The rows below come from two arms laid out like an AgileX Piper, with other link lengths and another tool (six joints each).
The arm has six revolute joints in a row. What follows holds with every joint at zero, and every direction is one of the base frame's. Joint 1 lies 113.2 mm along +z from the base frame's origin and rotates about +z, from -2.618 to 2.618 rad. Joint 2 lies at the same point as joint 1 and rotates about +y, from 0 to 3.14 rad. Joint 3 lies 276.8 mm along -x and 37.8 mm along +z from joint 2 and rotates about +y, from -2.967 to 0 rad. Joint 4 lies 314.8 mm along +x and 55.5 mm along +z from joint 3 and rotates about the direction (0.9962, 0, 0.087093), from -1.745 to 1.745 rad. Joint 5 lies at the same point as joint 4 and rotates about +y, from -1.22 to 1.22 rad. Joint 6 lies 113.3 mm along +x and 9.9 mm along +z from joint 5 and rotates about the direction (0.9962, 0, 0.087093), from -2.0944 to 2.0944 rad. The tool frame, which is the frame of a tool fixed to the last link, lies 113.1 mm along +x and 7 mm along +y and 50 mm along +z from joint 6; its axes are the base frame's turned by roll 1.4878, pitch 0.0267 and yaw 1.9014 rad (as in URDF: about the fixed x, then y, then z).
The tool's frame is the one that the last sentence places.
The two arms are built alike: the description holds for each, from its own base.
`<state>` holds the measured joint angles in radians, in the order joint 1, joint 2, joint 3, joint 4, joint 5, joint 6, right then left.
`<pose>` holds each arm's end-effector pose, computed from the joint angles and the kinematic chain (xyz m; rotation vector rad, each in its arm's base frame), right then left.
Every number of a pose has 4 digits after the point. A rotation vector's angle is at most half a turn.
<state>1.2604 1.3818 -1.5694 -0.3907 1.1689 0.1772 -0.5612 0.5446 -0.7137 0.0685 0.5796 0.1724</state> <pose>0.2107 0.4114 0.3652 0.4767 2.7914 1.0361 0.2704 -0.1625 0.3620 1.7093 0.9844 1.1862</pose>
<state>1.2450 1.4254 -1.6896 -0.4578 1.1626 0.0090 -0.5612 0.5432 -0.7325 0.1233 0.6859 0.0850</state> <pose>0.2264 0.4182 0.4048 0.2621 2.6940 0.9898 0.2708 -0.1493 0.3489 1.7678 1.0822 1.1678</pose>
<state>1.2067 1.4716 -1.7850 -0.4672 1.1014 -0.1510 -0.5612 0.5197 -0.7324 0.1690 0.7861 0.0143</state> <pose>0.2423 0.4300 0.4360 0.0841 2.6022 0.9827 0.2664 -0.1331 0.3346 1.8135 1.1748 1.1585</pose>
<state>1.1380 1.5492 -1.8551 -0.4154 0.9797 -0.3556 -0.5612 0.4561 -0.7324 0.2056 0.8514 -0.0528</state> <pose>0.2660 0.4548 0.4458 -0.1218 2.5211 0.9568 0.2548 -0.1141 0.3397 1.7763 1.2456 1.1601</pose>
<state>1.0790 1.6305 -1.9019 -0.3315 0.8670 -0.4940 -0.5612 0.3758 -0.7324 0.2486 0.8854 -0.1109</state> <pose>0.2879 0.4806 0.4409 -0.2420 2.4749 0.9716 0.2411 -0.0938 0.3552 1.6915 1.2873 1.1821</pose>
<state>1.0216 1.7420 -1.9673 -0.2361 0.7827 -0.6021 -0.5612 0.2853 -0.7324 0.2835 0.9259 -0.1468</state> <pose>0.3172 0.5076 0.4226 -0.3031 2.4612 0.9895 0.2234 -0.0727 0.3697 1.6100 1.3117 1.2062</pose>
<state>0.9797 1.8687 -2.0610 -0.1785 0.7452 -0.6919 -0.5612 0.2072 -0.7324 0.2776 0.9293 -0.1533</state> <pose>0.3487 0.5304 0.3981 -0.3449 2.4592 0.9648 0.2056 -0.0620 0.3856 1.5282 1.2948 1.2019</pose>
